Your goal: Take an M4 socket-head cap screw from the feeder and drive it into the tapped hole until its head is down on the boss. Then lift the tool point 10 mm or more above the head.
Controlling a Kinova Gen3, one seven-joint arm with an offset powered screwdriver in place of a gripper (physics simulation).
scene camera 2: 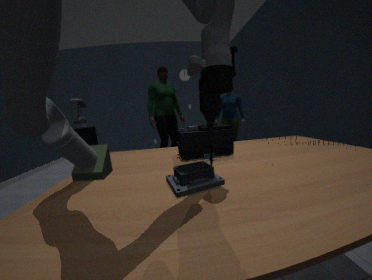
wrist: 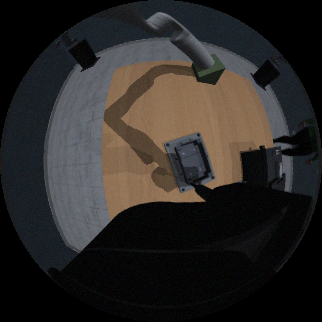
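My screwdriver (scene camera 2: 211,163) (wrist: 193,183) points straight down, a dark slim bit below a black body. In the scene view its tip is at the right rear side of the dark open-topped housing (scene camera 2: 193,173) (wrist: 205,154); in the wrist view it is at the housing's lower edge. The housing sits on a grey plate (scene camera 2: 183,189) (wrist: 170,151) with corner holes. Whether the tip touches anything, and whether a screw is on it, is too small and dark to tell. The tapped hole and boss cannot be made out. The dark feeder box (scene camera 2: 205,144) (wrist: 253,166) stands behind the plate.
A green block (scene camera 2: 103,162) (wrist: 210,75) stands at the table's far left in the scene view, under a grey arm-like tube (scene camera 2: 75,148) (wrist: 192,48). The wooden table (scene camera 2: 280,200) (wrist: 150,100) carries the arm's shadow. Two people stand behind the table.
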